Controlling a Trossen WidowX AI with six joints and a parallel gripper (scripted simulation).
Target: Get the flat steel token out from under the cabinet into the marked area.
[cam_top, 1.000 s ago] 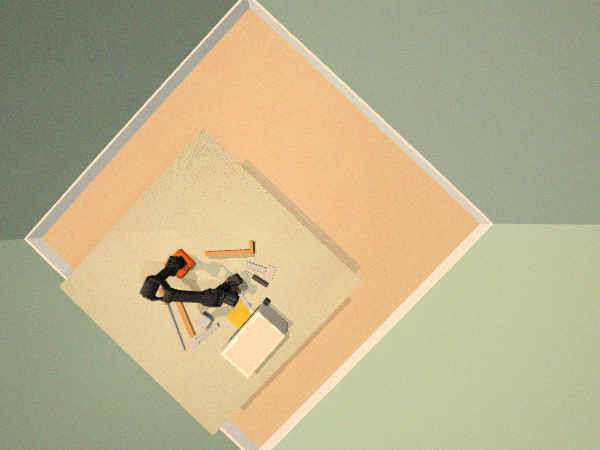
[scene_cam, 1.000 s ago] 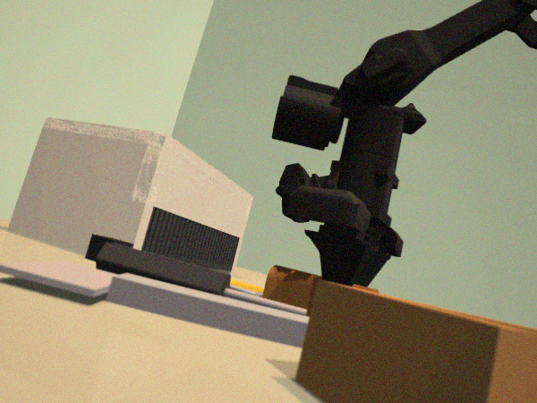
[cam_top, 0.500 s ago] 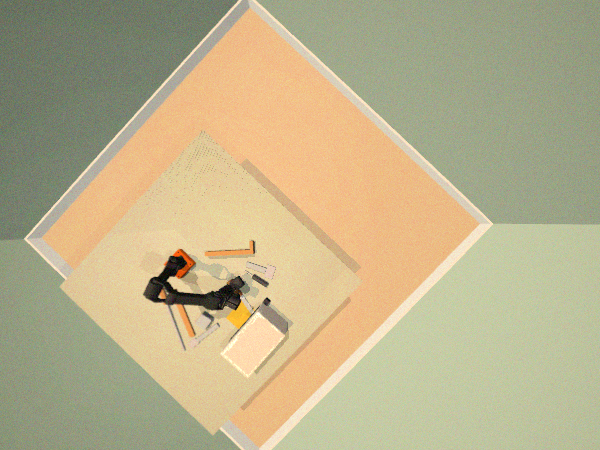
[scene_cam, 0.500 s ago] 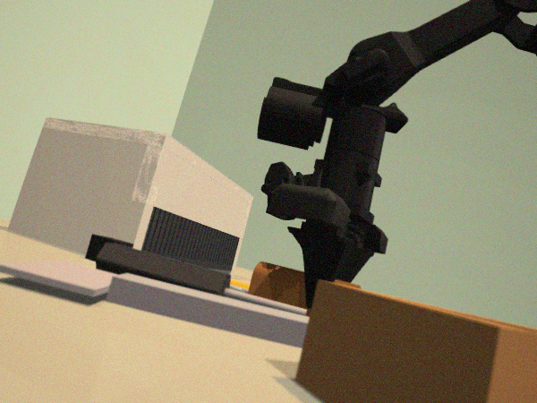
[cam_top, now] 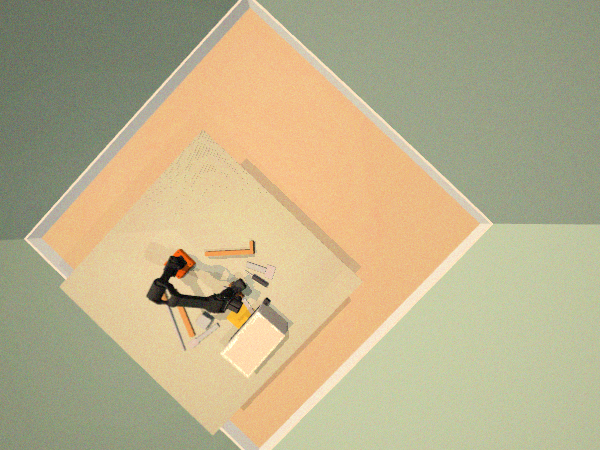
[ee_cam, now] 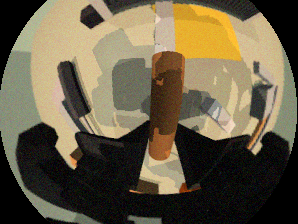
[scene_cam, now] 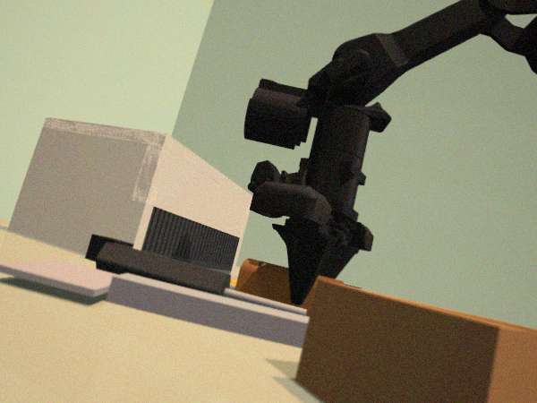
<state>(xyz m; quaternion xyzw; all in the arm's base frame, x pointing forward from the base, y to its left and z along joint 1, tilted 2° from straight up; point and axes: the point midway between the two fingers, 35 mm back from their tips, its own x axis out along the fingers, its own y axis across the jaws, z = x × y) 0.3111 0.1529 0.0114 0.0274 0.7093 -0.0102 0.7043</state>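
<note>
The dark screwdriver lies 20 mm ahead of my gripper tip and 130 mm to the left of it. Also, from my gripper tip: token: 310 mm ahead, 60 mm to the right; then orange stick: 70 mm behind, 340 mm to the right.
</note>
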